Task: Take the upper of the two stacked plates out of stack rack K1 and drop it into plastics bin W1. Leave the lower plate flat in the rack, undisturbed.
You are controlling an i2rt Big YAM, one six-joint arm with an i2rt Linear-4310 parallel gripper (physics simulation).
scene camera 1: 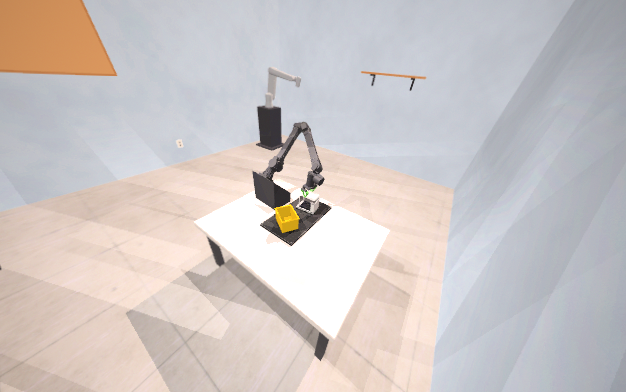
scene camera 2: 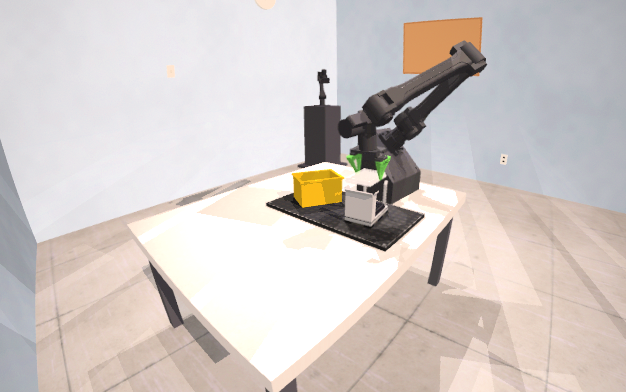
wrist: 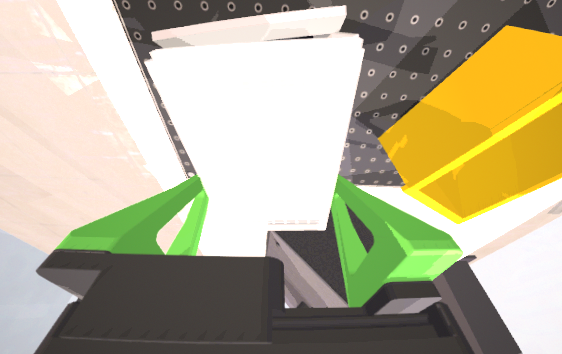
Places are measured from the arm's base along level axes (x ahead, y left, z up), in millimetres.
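Where they show: gripper, fingertip midpoint: (scene camera 1: pixel 308 194) (scene camera 2: pixel 369 177) (wrist: pixel 270 178); arm's base, origin of the base link: (scene camera 1: pixel 265 178) (scene camera 2: pixel 390 143).
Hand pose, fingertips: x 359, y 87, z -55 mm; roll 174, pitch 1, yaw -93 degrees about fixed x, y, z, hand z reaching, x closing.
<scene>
Things, the pixels of their centre, and the offset from my fingertips. Level surfaces: height alone.
- white plate, body centre: (wrist: pixel 267 167) (scene camera 2: pixel 366 177) (scene camera 1: pixel 310 194) 16 mm ahead, 1 mm left, 6 mm up
- rack, body centre: (wrist: pixel 272 117) (scene camera 2: pixel 367 200) (scene camera 1: pixel 308 203) 4 mm ahead, 2 mm left, 80 mm down
- yellow plastics bin, body centre: (wrist: pixel 481 137) (scene camera 2: pixel 317 187) (scene camera 1: pixel 286 218) 23 mm back, 237 mm right, 90 mm down
- white table, its level: 152 mm down
My gripper (scene camera 1: pixel 309 193) (scene camera 2: pixel 369 174) (wrist: pixel 270 178) is shut on a white plate (scene camera 2: pixel 367 177) (wrist: pixel 260 130) and holds it roughly level above the stack rack. The green fingers press on two opposite edges. The rack (scene camera 1: pixel 314 206) (scene camera 2: pixel 359 206), whitish with a tall front wall and thin posts, stands under the gripper. The lower plate cannot be made out; the held plate and the rack's wall hide much of the inside. The yellow plastics bin (scene camera 1: pixel 288 226) (scene camera 2: pixel 317 194) (wrist: pixel 460 130) stands beside the rack, its open top facing up, and is on the right in the wrist view.
Rack and bin stand on a black perforated board (scene camera 1: pixel 292 240) (scene camera 2: pixel 319 217) on the white table (scene camera 1: pixel 320 270) (scene camera 2: pixel 220 270). A dark upright panel (scene camera 1: pixel 265 190) stands near the arm's base. A separate robot stands on a black pedestal (scene camera 1: pixel 270 126) (scene camera 2: pixel 322 135) away from the table.
</scene>
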